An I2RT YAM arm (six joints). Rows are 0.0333 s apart.
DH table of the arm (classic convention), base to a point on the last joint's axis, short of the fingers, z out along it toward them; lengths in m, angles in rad. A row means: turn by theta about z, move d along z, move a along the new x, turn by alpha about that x. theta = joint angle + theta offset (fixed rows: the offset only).
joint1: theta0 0; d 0.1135; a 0.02; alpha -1.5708
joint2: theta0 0; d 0; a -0.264; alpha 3.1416
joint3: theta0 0.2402; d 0; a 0.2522; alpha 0
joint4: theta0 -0.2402; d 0; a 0.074; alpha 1.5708
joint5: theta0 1.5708; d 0; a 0; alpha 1.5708
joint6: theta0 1.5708; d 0.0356; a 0; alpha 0
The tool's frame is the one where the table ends.
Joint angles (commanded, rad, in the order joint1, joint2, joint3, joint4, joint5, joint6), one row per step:
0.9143, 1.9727, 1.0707, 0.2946, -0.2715, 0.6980
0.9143, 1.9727, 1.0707, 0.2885, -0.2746, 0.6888
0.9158, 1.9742, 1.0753, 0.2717, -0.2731, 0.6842
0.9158, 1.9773, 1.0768, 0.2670, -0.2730, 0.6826
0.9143, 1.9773, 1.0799, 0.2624, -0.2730, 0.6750
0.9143, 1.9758, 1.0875, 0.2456, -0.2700, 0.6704
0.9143, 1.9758, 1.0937, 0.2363, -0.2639, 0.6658
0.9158, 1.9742, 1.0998, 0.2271, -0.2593, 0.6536
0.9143, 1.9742, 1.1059, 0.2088, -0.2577, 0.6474
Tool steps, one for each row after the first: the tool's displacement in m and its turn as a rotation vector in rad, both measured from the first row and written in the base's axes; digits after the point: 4 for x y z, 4 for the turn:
-0.0003, -0.0003, -0.0005, -0.0062, -0.0021, 0.0076
-0.0008, 0.0001, -0.0013, -0.0188, 0.0020, 0.0105
-0.0007, 0.0002, -0.0025, -0.0242, 0.0045, 0.0113
0.0000, 0.0001, -0.0020, -0.0274, -0.0005, 0.0141
0.0004, 0.0005, -0.0007, -0.0358, -0.0007, 0.0143
0.0011, 0.0010, 0.0003, -0.0417, -0.0052, 0.0121
0.0011, 0.0018, 0.0018, -0.0479, -0.0159, 0.0168
0.0017, 0.0015, 0.0020, -0.0598, -0.0139, 0.0178

